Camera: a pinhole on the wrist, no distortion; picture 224 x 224 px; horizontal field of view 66.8 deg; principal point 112.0 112.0 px. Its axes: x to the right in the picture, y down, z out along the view. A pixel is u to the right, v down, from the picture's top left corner.
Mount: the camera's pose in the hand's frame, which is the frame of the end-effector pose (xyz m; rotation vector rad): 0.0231 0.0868 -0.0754 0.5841 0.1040 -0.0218
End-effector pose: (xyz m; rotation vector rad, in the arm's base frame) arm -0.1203 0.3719 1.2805 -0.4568 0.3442 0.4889
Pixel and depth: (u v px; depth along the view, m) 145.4 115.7 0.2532
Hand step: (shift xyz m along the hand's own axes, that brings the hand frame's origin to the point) 0.0961 -0.0478 0.1324
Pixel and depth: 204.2 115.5 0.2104
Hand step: 0.1562 -0.0246 0.0895
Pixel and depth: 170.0 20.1 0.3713
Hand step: 0.1732 -0.2844 0.1089
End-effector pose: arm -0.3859 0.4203 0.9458 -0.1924 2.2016 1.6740
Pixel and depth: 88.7 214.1 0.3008
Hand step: 0.0187 0.0714 0.2776
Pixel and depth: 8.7 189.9 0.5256
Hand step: -0.2345 -0.0049 0.5261
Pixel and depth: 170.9 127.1 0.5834
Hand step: 0.2805 -0.1899 0.4157
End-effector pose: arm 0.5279 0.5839 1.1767 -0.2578 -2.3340 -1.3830
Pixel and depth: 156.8 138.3 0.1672
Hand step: 0.0836 0.0166 0.0729
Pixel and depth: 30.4 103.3 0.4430
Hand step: -0.1490 -0.1783 0.3016
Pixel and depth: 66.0 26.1 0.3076
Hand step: -0.0393 -0.2133 0.1029
